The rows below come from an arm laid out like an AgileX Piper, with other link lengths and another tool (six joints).
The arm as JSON. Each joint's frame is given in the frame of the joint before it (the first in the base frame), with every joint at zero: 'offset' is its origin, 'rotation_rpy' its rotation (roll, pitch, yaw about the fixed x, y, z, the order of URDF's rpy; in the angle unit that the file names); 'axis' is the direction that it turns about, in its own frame. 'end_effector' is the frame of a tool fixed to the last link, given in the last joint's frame.
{
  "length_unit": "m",
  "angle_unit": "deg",
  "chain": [
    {
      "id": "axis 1",
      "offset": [
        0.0,
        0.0,
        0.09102
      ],
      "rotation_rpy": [
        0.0,
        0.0,
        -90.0
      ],
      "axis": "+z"
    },
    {
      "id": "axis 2",
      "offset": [
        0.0,
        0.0,
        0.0
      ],
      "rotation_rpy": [
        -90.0,
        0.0,
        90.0
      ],
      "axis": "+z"
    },
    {
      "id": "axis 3",
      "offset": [
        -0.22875,
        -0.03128,
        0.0
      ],
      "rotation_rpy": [
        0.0,
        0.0,
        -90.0
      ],
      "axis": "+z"
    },
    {
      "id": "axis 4",
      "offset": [
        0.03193,
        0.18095,
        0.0
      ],
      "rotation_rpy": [
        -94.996,
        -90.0,
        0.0
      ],
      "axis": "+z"
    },
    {
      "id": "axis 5",
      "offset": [
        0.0,
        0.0,
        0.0
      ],
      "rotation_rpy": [
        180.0,
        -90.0,
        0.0
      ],
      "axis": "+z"
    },
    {
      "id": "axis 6",
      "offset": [
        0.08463,
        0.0,
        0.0
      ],
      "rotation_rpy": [
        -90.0,
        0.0,
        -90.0
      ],
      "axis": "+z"
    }
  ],
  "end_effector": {
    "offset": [
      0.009,
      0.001,
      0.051
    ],
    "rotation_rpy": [
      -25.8,
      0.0,
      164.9
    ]
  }
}
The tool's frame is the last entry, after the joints.
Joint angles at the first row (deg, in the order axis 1, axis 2, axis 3, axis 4, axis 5, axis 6):
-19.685 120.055 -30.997 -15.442 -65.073 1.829
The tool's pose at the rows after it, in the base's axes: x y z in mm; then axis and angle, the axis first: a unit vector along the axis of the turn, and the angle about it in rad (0 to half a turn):
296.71 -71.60 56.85 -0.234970 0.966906 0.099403 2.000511
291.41 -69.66 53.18 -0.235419 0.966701 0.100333 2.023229
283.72 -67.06 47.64 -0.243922 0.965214 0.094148 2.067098
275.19 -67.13 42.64 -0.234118 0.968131 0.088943 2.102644
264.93 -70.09 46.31 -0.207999 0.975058 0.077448 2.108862
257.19 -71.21 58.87 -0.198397 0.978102 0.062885 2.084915
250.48 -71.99 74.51 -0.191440 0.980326 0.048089 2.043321
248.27 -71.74 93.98 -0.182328 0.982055 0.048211 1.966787
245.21 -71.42 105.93 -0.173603 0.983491 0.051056 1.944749
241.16 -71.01 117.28 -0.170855 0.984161 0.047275 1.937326
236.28 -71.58 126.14 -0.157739 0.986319 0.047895 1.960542
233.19 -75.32 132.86 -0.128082 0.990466 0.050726 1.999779
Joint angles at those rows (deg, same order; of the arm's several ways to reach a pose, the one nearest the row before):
-19.684 120.056 -30.996 -15.441 -65.075 1.737
-19.686 120.055 -29.476 -15.382 -65.306 0.934
-19.686 120.056 -27.377 -15.142 -65.307 -1.485
-19.684 119.946 -25.159 -13.678 -65.309 -2.788
-19.686 117.718 -22.243 -10.799 -65.307 -2.825
-19.684 113.712 -19.707 -9.119 -65.307 -2.825
-19.684 109.084 -17.564 -7.784 -65.307 -2.416
-19.686 104.123 -16.900 -7.785 -64.854 0.457
-19.684 99.521 -16.793 -7.783 -61.265 2.244
-19.683 94.625 -16.794 -7.671 -56.825 2.898
-19.684 89.042 -17.562 -7.316 -48.928 3.773
-19.683 84.288 -19.767 -5.803 -39.048 4.632

